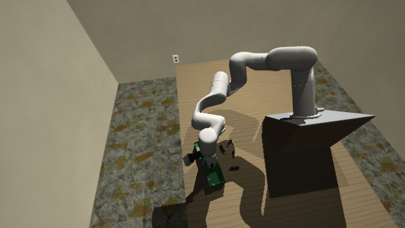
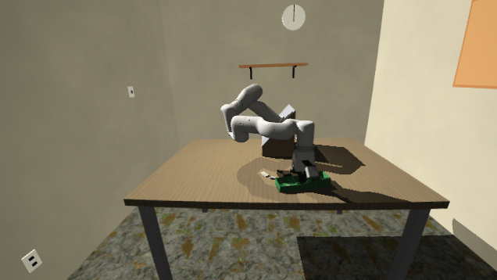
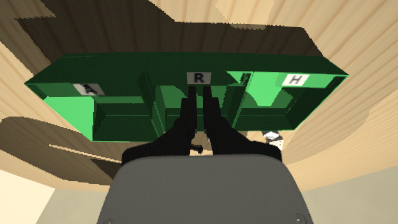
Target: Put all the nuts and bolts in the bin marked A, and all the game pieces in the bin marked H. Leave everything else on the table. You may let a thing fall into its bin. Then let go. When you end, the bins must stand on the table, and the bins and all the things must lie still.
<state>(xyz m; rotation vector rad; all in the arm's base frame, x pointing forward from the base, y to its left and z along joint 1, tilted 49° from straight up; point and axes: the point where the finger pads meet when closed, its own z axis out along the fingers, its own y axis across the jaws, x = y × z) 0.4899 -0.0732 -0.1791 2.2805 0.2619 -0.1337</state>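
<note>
Right now the green bin is 10 mm below my hand. From my hand the other things lie so: dark bolt (150 mm behind, 30 mm to the right, 30 mm below); small nut (140 mm to the right, 70 mm behind, 30 mm below); white game piece (180 mm to the right, 110 mm behind, 30 mm below).
</note>
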